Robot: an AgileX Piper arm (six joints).
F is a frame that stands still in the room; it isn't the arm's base.
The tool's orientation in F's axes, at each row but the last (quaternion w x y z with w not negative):
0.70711 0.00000 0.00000 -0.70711
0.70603 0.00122 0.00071 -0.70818
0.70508 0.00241 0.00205 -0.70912
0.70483 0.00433 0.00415 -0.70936
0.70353 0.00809 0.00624 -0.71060
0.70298 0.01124 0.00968 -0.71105
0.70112 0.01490 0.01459 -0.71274
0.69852 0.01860 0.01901 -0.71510
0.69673 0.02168 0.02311 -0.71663
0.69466 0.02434 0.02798 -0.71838
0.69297 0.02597 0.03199 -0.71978
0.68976 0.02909 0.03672 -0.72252
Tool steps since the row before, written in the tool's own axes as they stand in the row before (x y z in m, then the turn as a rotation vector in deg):
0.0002 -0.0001 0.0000 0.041 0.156 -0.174
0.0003 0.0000 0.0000 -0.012 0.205 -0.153
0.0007 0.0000 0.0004 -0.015 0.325 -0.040
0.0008 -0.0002 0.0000 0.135 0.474 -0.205
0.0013 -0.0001 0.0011 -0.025 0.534 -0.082
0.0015 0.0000 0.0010 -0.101 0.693 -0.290
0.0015 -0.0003 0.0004 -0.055 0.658 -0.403
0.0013 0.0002 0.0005 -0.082 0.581 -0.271
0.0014 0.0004 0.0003 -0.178 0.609 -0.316
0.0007 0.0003 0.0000 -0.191 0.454 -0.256
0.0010 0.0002 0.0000 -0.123 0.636 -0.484
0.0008 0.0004 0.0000 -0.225 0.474 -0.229
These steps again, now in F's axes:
-0.0001 -0.0002 0.0000 0.156 -0.041 -0.174
0.0000 -0.0003 0.0000 0.205 0.012 -0.153
0.0000 -0.0007 0.0004 0.325 0.013 -0.040
-0.0002 -0.0008 0.0000 0.473 -0.136 -0.207
-0.0001 -0.0013 0.0011 0.534 0.021 -0.080
0.0000 -0.0015 0.0010 0.695 0.102 -0.285
-0.0003 -0.0015 0.0003 0.659 0.061 -0.400
0.0002 -0.0013 0.0004 0.583 0.083 -0.267
0.0004 -0.0014 0.0002 0.613 0.180 -0.306
0.0003 -0.0007 -0.0001 0.459 0.194 -0.244
0.0002 -0.0010 -0.0001 0.637 0.138 -0.479
0.0004 -0.0008 -0.0001 0.482 0.223 -0.213

